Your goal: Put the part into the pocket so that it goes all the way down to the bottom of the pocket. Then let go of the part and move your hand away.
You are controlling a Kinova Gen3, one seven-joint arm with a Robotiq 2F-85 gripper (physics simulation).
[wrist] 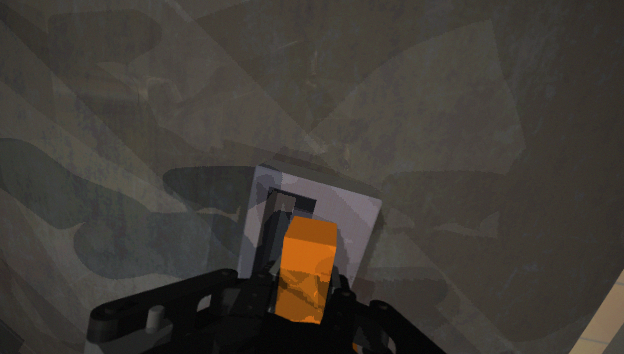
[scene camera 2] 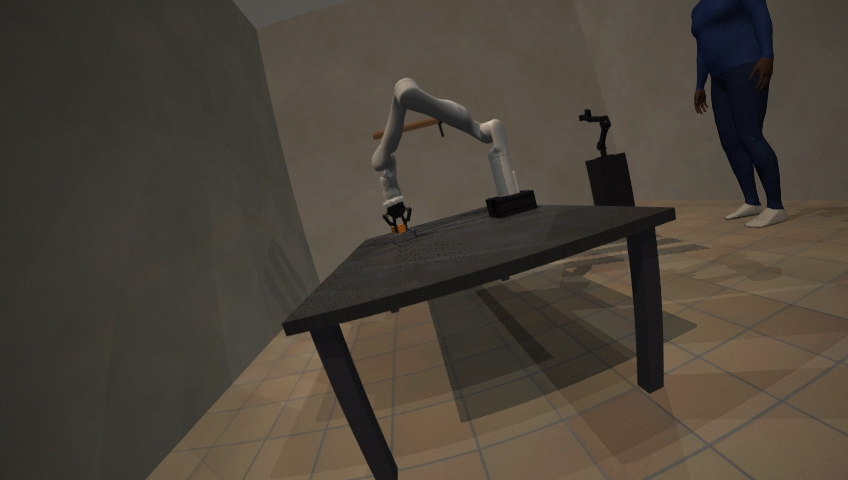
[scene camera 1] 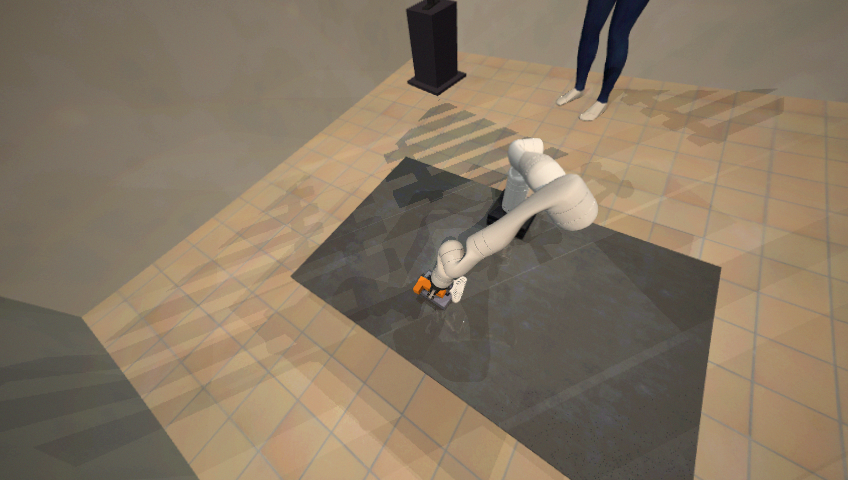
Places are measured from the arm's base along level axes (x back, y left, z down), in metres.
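Where they show: gripper, fingertip midpoint: [wrist: 306, 273] [scene camera 2: 402, 231]; arm's base, origin of the base link: [scene camera 2: 508, 194] [scene camera 1: 512, 205].
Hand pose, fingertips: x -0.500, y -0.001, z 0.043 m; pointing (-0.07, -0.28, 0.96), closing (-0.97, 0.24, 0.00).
Things, the pixels of their centre, and the offset from my fingertips. "spot": a spot on its surface instead. Level surfaces: height alone.
- orange part, body centre: [wrist: 322, 304] [scene camera 1: 429, 290] [scene camera 2: 398, 229] dx -0.017, dy -0.006, dz -0.015 m
- grey block with the pocket, body centre: [wrist: 299, 254] [scene camera 1: 436, 290] [scene camera 2: 405, 235] dx +0.010, dy +0.000, dz +0.018 m
- dark pocket, surface spot: [wrist: 305, 204] spot: dx +0.021, dy +0.039, dz +0.031 m
- dark table, its level: dz +0.036 m
The orange part [scene camera 1: 421, 284] [scene camera 2: 398, 228] [wrist: 307, 257] is held between the fingers of my gripper [scene camera 2: 398, 229] [wrist: 306, 273], which is shut on it. The grey block with the pocket [scene camera 1: 441, 303] [scene camera 2: 405, 236] [wrist: 357, 212] lies on the table under the part. In the wrist view the dark pocket [wrist: 305, 204] shows beyond and to the left of the part, and the part covers some of the block's top right of the opening. The part's lower end and the near part of the pocket are hidden, so its depth cannot be told.
The block stands on the dark table [scene camera 1: 595, 327] [scene camera 2: 476, 255], near one long edge. The arm's black base [scene camera 2: 511, 203] stands farther back on the table. A black pedestal [scene camera 1: 433, 47] [scene camera 2: 609, 181] and a standing person [scene camera 1: 612, 47] [scene camera 2: 740, 107] are beyond the table.
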